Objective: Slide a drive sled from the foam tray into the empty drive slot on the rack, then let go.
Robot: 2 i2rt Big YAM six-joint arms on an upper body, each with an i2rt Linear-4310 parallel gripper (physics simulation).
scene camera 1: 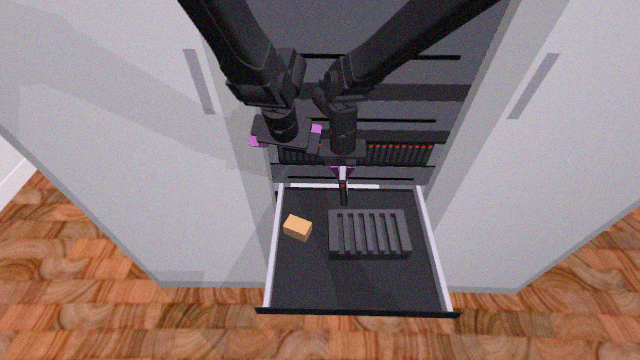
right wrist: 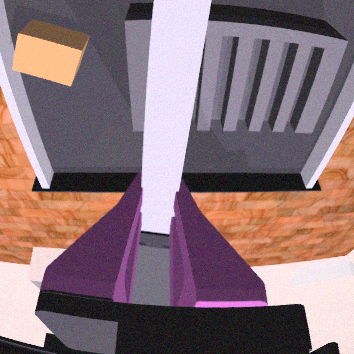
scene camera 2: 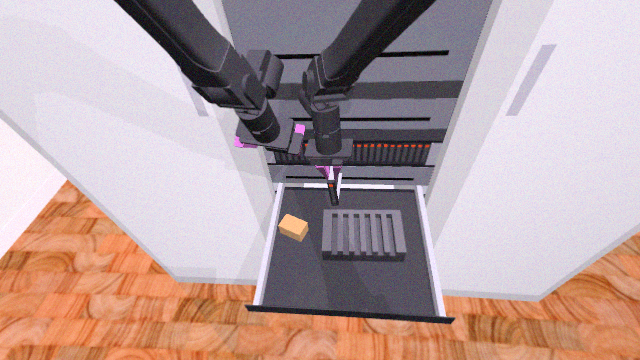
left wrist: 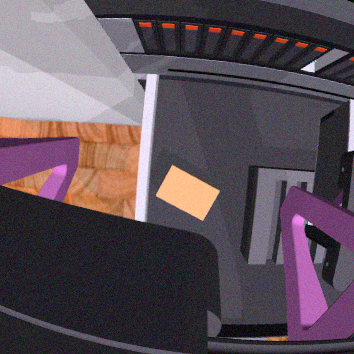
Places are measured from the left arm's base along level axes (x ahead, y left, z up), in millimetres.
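Pixels of known places: left gripper, between the fingertips: (scene camera 1: 289, 147) (scene camera 2: 277, 148) (left wrist: 185, 174); right gripper, between the fingertips: (scene camera 1: 342, 180) (right wrist: 158, 182) (scene camera 2: 332, 180).
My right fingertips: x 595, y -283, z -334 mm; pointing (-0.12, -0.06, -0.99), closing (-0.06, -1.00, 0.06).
Observation:
Ahead of a thing's pixels: the offset from my right fingertips to its top centre. "*": to the spot under its first point.
My right gripper (scene camera 1: 342, 171) (scene camera 2: 329, 172) (right wrist: 158, 182) is shut on a slim drive sled @[27 mm ahead, 6 mm right, 23 mm up] (scene camera 1: 343, 195) (scene camera 2: 333, 195) (right wrist: 172, 100), dark with a red mark and a long pale side, held above the back of the drawer. My left gripper (scene camera 1: 285, 135) (scene camera 2: 269, 136) (left wrist: 185, 174) is open and empty, left of the right one and in front of the rack. The slotted foam tray @[40 mm back, 79 mm right, 156 mm down] (scene camera 1: 334, 235) (scene camera 2: 327, 235) (left wrist: 261, 215) (right wrist: 137, 75) lies below. The rack's row of red-marked drives @[* 132 mm ahead, 169 mm right, 38 mm down] (scene camera 1: 400, 154) (scene camera 2: 392, 154) (left wrist: 215, 42) has a light gap in the left wrist view; the grippers hide part of the row in both scene views.
The open drawer (scene camera 1: 357, 314) (scene camera 2: 350, 314) (left wrist: 145, 150) also holds an orange block @[20 mm back, 116 mm left, 171 mm down] (scene camera 1: 297, 227) (scene camera 2: 293, 227) (left wrist: 187, 192) (right wrist: 50, 55) at its left. Pale cabinet doors flank the rack on both sides. The two wrists are close together.

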